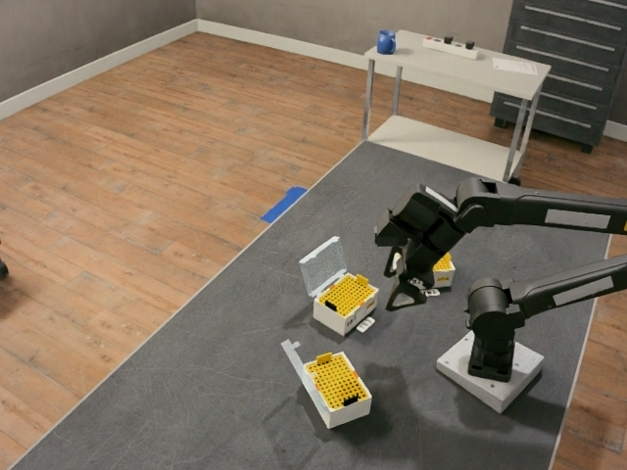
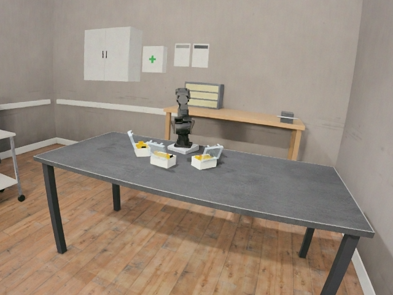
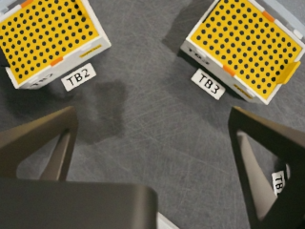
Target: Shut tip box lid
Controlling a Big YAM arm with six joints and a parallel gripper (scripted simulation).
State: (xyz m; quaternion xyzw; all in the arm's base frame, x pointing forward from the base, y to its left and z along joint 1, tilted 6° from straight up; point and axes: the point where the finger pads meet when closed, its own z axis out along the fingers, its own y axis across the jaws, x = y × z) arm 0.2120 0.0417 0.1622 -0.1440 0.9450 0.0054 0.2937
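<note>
Right now my hand is 1 cm short of the label tag, 11 cm to the right of it and 17 cm above it.
</note>
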